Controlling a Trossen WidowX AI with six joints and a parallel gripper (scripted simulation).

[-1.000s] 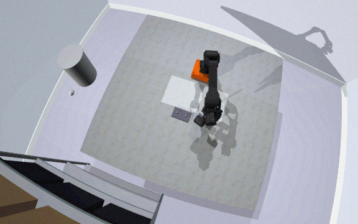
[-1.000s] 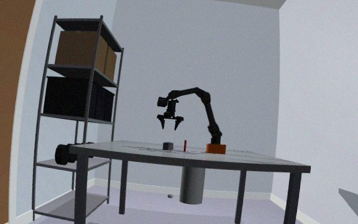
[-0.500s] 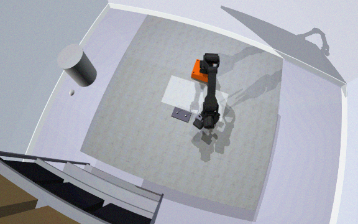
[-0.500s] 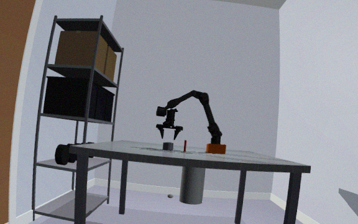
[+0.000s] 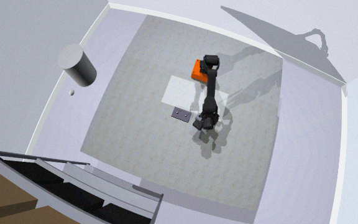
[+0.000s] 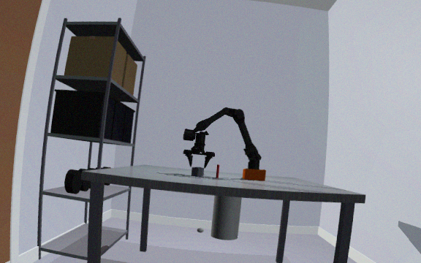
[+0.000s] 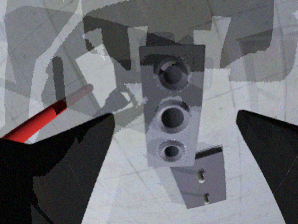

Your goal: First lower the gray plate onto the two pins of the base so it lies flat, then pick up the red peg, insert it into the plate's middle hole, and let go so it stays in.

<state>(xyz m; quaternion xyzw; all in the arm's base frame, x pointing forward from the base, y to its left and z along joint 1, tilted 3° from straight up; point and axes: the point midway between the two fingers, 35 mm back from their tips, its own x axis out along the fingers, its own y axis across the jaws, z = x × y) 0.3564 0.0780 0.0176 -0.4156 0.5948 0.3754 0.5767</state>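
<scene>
Now: the gray plate 1 cm below my gripper tip. Also, from my gripper tip: red peg (12 cm behind, 4 cm to the left, 1 cm below); dark base (15 cm to the right, 4 cm below).
</scene>
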